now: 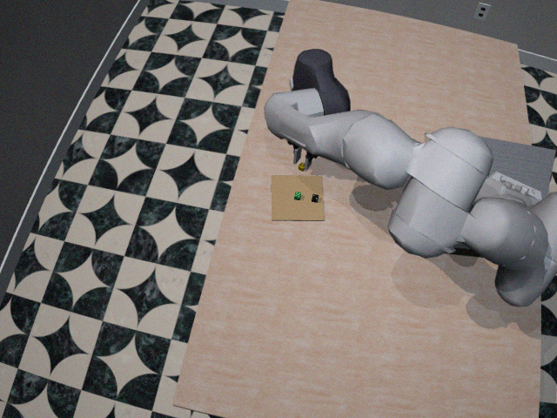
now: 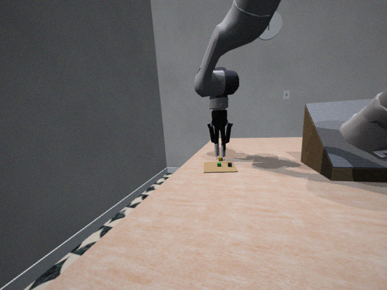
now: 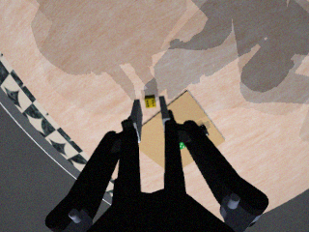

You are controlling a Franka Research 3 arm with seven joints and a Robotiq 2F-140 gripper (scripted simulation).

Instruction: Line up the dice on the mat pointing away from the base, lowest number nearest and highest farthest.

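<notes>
Right now the yellow die is 5 cm below my hand. From my hand the other things lie so: green die (10 cm to the left, 5 cm below); then tan mat (10 cm to the left, 6 cm below); then black die (10 cm to the left, 5 cm below, 5 cm behind).
</notes>
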